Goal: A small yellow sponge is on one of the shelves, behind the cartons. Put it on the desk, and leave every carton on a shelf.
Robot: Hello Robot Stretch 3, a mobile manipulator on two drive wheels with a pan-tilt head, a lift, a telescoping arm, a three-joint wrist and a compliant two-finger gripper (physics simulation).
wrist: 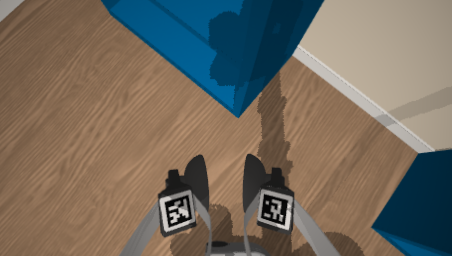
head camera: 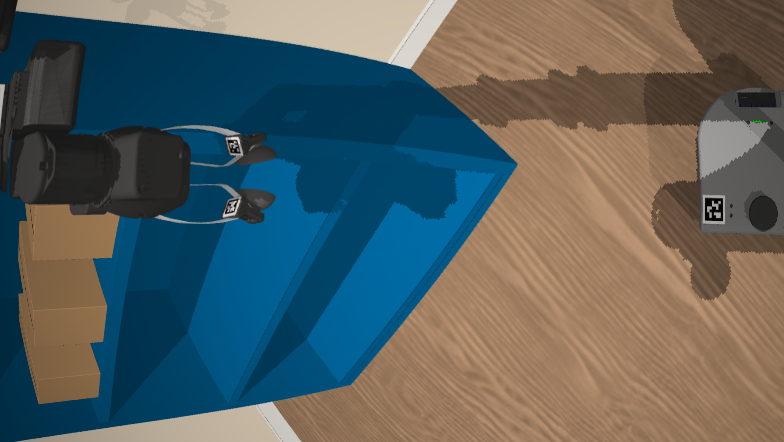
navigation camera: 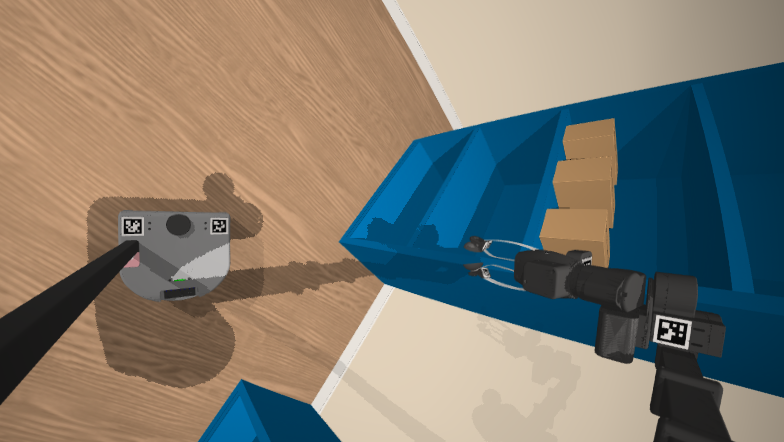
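Where they show: gripper, fingertip midpoint: (wrist: 224, 173) (head camera: 266, 178) (navigation camera: 467, 254); robot's base, link origin: (head camera: 761, 211) (navigation camera: 178, 223).
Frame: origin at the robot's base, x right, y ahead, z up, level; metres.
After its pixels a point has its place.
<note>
Three brown cartons stand in a row on one shelf of the blue shelf unit (head camera: 164, 60) {y -0.268, x 0.943, z 0.899 m} (navigation camera: 428, 278) {y -0.220, x 0.886, z 0.533 m} (wrist: 282, 40) {y -0.200, x 0.863, z 0.514 m}: a near carton (head camera: 74, 236) {y 0.054, x 0.914, z 1.084 m} (navigation camera: 573, 241) {y -0.005, x 0.882, z 1.091 m}, a middle carton (head camera: 70, 325) {y 0.235, x 1.046, z 1.081 m} (navigation camera: 581, 189) {y 0.167, x 1.043, z 1.082 m} and a far carton (head camera: 68, 387) {y 0.419, x 1.201, z 1.083 m} (navigation camera: 590, 140) {y 0.373, x 1.177, z 1.093 m}. My arm hides part of the near carton in the head view. The yellow sponge does not show. No desk can be made out. My gripper (head camera: 265, 175) {y -0.020, x 0.469, z 0.968 m} (navigation camera: 471, 256) {y -0.020, x 0.469, z 0.968 m} (wrist: 224, 173) {y -0.020, x 0.469, z 0.968 m} is open, its fingers apart with nothing between them. It points down in front of the unit, near one side panel, and its tips are lower than the cartons.
Another blue piece of furniture (navigation camera: 285, 414) {y -0.839, x 0.350, z 0.203 m} (wrist: 425, 200) {y -0.845, x 0.357, z 0.206 m} stands apart from the shelf unit. My base (head camera: 730, 181) {y -0.061, x 0.086, z 0.160 m} (navigation camera: 200, 249) {y -0.085, x 0.068, z 0.160 m} stands on the wooden floor (head camera: 549, 329) {y 0.313, x 0.627, z 0.001 m} (navigation camera: 164, 82) {y 0.548, x -0.075, z 0.001 m} (wrist: 75, 125) {y 0.715, x 0.708, z 0.001 m}. A beige wall (navigation camera: 521, 54) {y 1.066, x 1.538, z 0.698 m} (wrist: 380, 55) {y -0.629, x 0.914, z 0.346 m} with white skirting is behind the unit.
</note>
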